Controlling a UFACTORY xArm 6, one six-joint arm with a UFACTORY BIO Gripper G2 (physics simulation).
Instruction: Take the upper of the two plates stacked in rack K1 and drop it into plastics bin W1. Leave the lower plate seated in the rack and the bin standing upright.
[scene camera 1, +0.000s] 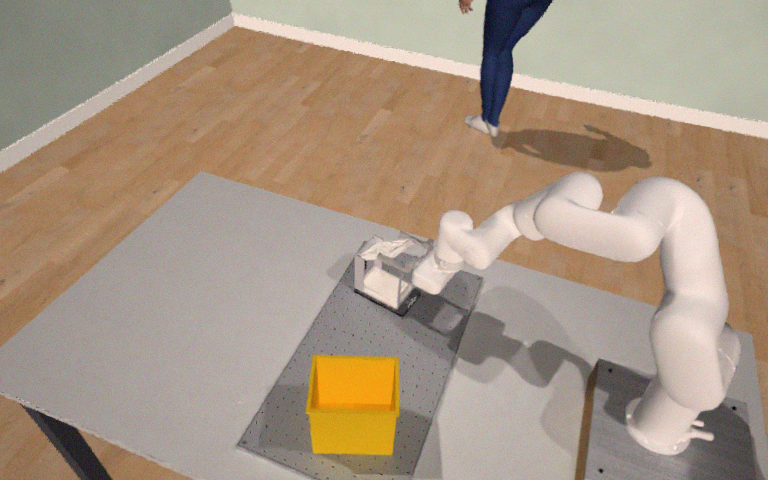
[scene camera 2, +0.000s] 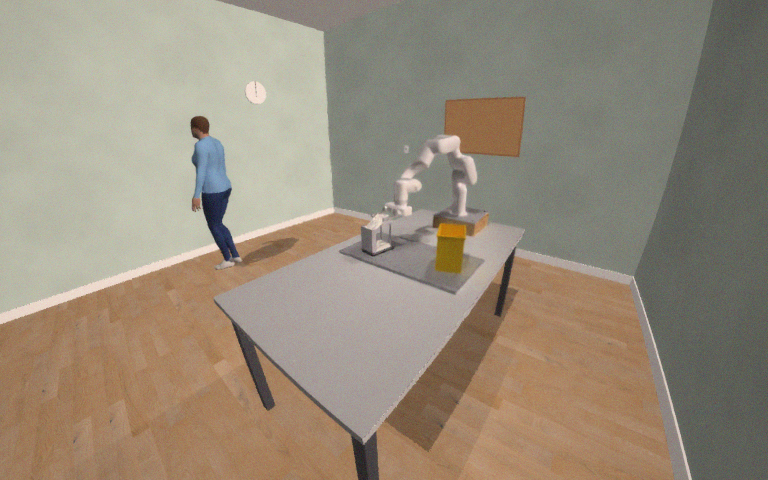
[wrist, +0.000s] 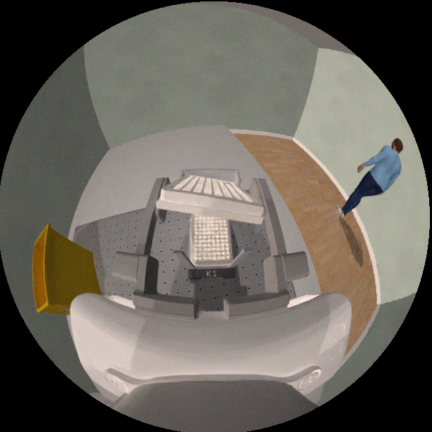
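Where they show: hand, its tool point: (scene camera 1: 396, 248) (scene camera 2: 380, 217); arm's base, origin of its link: (scene camera 1: 655, 425) (scene camera 2: 458, 213).
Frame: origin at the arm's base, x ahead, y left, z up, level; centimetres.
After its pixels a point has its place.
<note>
My gripper (scene camera 1: 397, 246) {y -25.7, x 63.0, z 10.3 cm} (scene camera 2: 381, 217) {y -25.7, x 63.0, z 10.3 cm} (wrist: 210, 192) is shut on the upper plate (scene camera 1: 386, 248) {y -25.8, x 65.5, z 9.5 cm} (scene camera 2: 375, 221) {y -26.8, x 66.2, z 8.7 cm} (wrist: 210, 203), a white plate held near the fingertips. The plate is tilted and hangs above rack K1 (scene camera 1: 359, 273) {y -23.9, x 72.1, z 0.1 cm} (scene camera 2: 369, 241) {y -26.6, x 72.8, z -0.5 cm} (wrist: 211, 273), close over its upright posts. The lower plate (scene camera 1: 385, 286) {y -26.4, x 65.3, z -5.6 cm} (wrist: 211, 241), white with a grid of wells, sits in the rack; the held plate hides its far part in the wrist view. The yellow bin W1 (scene camera 1: 352, 432) {y 19.5, x 60.9, z 1.0 cm} (scene camera 2: 450, 253) {y 16.2, x 70.4, z 1.3 cm} (wrist: 67, 272) stands upright.
The rack and bin stand apart on a grey perforated board (scene camera 1: 294, 390) {y 8.7, x 78.3, z -8.4 cm} (scene camera 2: 413, 266) {y -0.8, x 73.1, z -8.4 cm} on the grey table (scene camera 1: 169, 294) {y -10.6, x 122.0, z -9.8 cm} (scene camera 2: 339, 322) {y -6.6, x 122.8, z -9.7 cm}. The arm's base plinth (scene camera 1: 617, 418) {y 0.3, x 7.6, z -0.4 cm} (scene camera 2: 478, 221) {y 16.1, x 6.5, z -1.4 cm} is at the table's other side. A person (scene camera 1: 501, 56) (scene camera 2: 212, 169) (wrist: 382, 172) stands beyond the table.
</note>
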